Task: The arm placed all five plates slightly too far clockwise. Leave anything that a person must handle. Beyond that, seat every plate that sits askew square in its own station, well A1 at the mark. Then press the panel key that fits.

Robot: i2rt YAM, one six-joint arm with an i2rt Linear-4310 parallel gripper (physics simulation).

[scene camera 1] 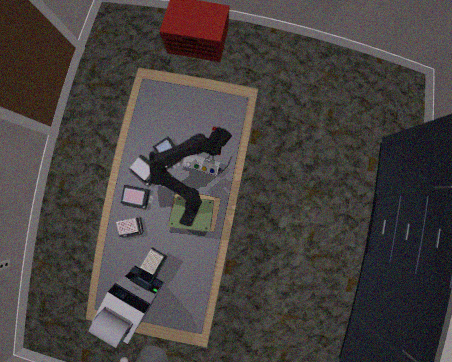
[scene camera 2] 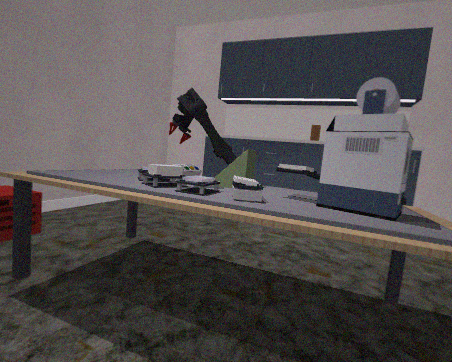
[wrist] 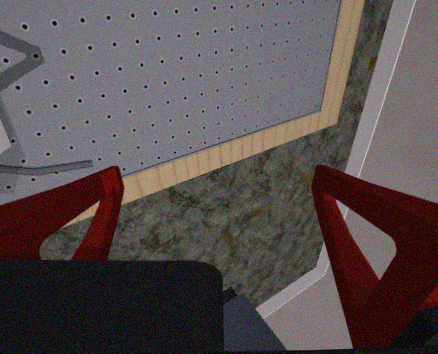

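Note:
Five plates stand along the table's left side in scene camera 1: a bluish plate (scene camera 1: 163,146), a white plate (scene camera 1: 141,169) (scene camera 2: 165,170), a pink plate (scene camera 1: 134,196) (scene camera 2: 199,179), a dotted plate (scene camera 1: 129,226) (scene camera 2: 245,181) and a cream plate (scene camera 1: 153,261) (scene camera 2: 296,168) on the printer-like machine's arm. The white plate looks turned; the dotted one seems to slope in scene camera 2. Well marks are too small to read. The key panel (scene camera 1: 202,167) has white, green, yellow and blue keys, partly under the arm. My gripper (scene camera 2: 177,137) (wrist: 217,176) is open and empty, high above the table.
A white and blue machine (scene camera 1: 120,312) (scene camera 2: 367,165) stands at one table end. A green sloped block (scene camera 1: 175,215) (scene camera 2: 240,172) is at the arm's base. A wooden edge (scene camera 1: 112,175) (wrist: 225,152) rims the perforated table top. A red cabinet (scene camera 1: 195,22) stands beyond the far end.

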